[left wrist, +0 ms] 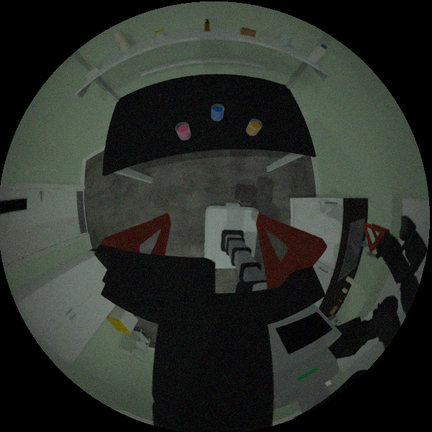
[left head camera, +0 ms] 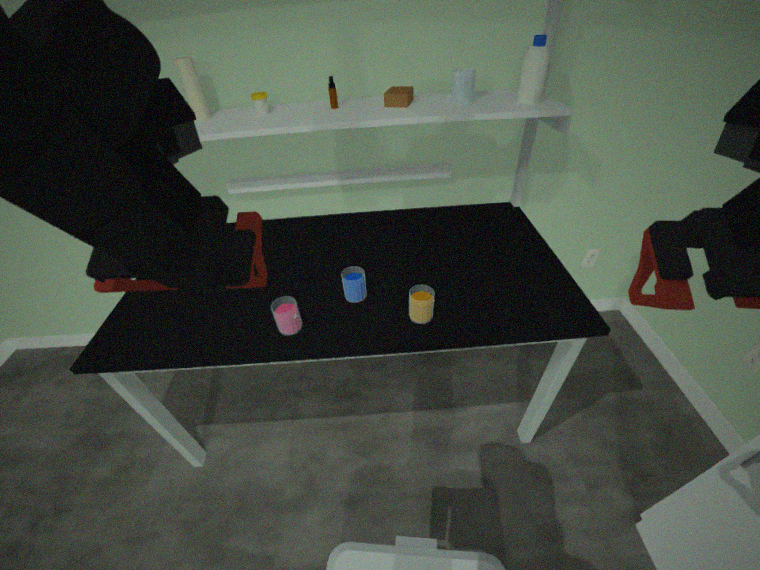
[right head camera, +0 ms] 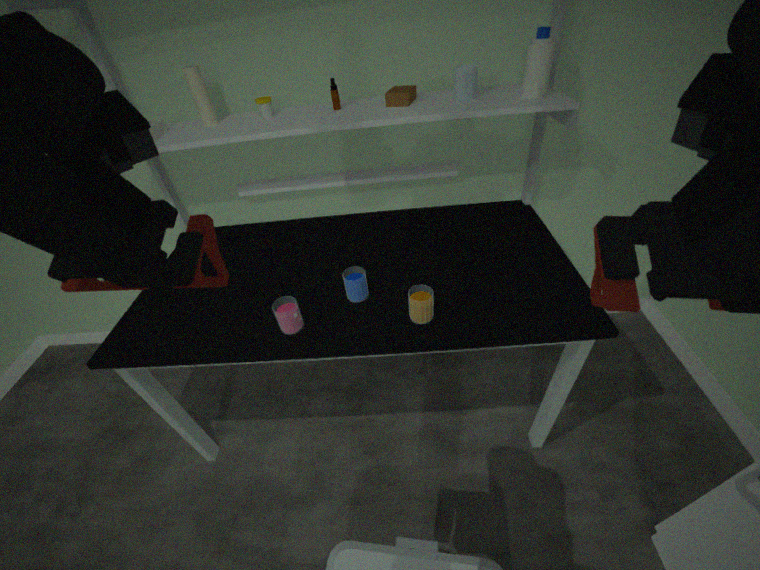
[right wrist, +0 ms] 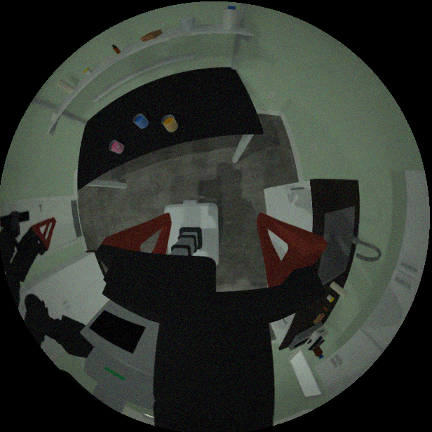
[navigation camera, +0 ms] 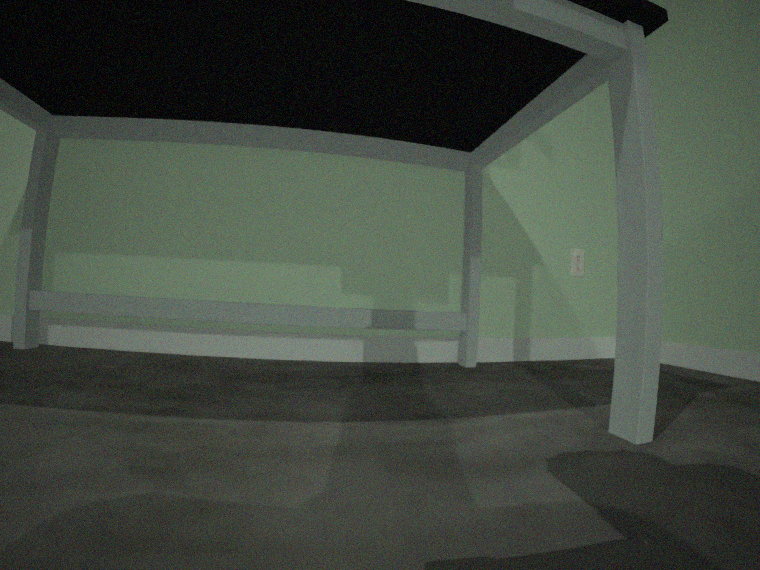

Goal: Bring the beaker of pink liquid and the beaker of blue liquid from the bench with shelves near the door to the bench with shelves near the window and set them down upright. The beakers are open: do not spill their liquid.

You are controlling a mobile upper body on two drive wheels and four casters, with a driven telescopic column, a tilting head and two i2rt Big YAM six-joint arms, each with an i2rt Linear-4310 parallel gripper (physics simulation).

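A beaker of pink liquid (left head camera: 287, 317) (right head camera: 289, 317) (left wrist: 183, 132) (right wrist: 117, 147) stands upright near the front edge of the black bench top (left head camera: 466, 245) (right head camera: 478, 245) (left wrist: 150, 115) (right wrist: 210, 95). A beaker of blue liquid (left head camera: 354, 287) (right head camera: 356, 287) (left wrist: 217, 113) (right wrist: 141, 121) stands upright to its right and farther back. My left gripper (left wrist: 213, 218) is open and empty, in front of the bench and above floor level; in the head views it appears left of the pink beaker. My right gripper (right wrist: 213, 217) is open and empty, at the far right of the head views.
A beaker of yellow liquid (left head camera: 421, 306) (right head camera: 421, 306) (left wrist: 254, 127) (right wrist: 170, 124) stands right of the blue one. A wall shelf (left head camera: 362, 120) (right head camera: 368, 119) holds bottles and a brown box (left head camera: 398, 96). Bench legs (left head camera: 549, 392) (navigation camera: 636, 245) stand in front. A white cabinet (left wrist: 312, 220) stands at the right.
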